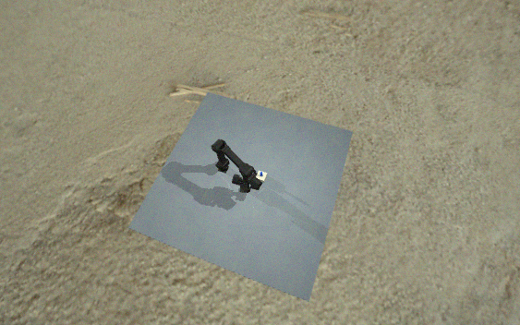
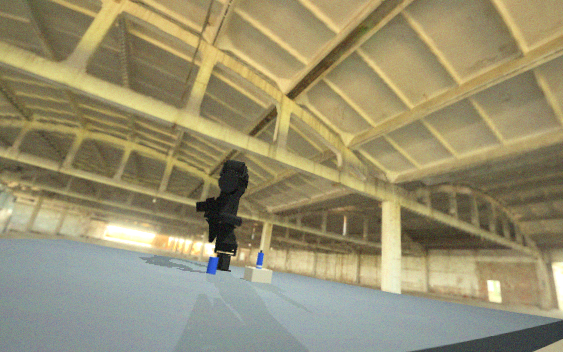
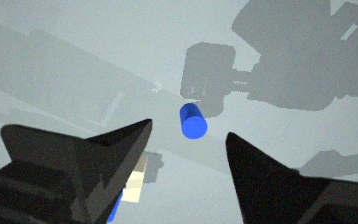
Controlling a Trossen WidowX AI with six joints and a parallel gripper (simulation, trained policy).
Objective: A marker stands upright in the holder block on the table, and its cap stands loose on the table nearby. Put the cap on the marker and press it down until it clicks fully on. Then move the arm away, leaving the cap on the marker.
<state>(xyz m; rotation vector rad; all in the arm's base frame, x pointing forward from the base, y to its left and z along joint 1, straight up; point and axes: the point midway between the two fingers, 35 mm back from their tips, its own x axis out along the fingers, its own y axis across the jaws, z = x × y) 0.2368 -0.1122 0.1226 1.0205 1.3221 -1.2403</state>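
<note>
The blue cap lies 2 cm behind my gripper tip, 1 cm to the left of it and 6 cm below it. Round my gripper tip: blue marker (6 cm ahead, 14 cm to the left, 2 cm below); then holder block (6 cm ahead, 14 cm to the left, 7 cm below).
</note>
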